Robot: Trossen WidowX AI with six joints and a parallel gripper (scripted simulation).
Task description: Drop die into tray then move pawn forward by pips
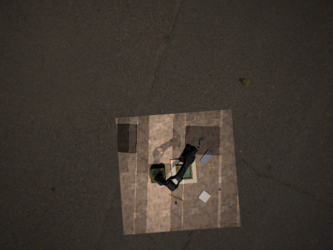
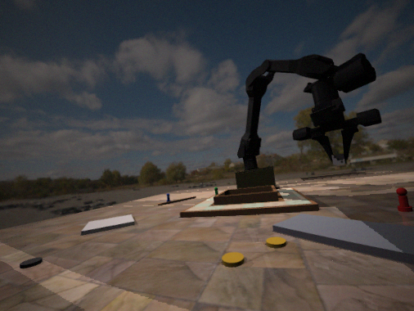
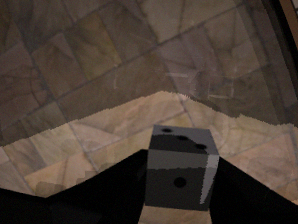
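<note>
My gripper tip is 340 mm to the left of the green pawn, 110 mm past it and 60 mm above it. From my gripper tip the other things lie so: red pawn (170 mm ahead, 70 mm below); then white die (right at my gripper tip); then large grey slab (240 mm ahead, 120 mm to the right, 80 mm below).
</note>
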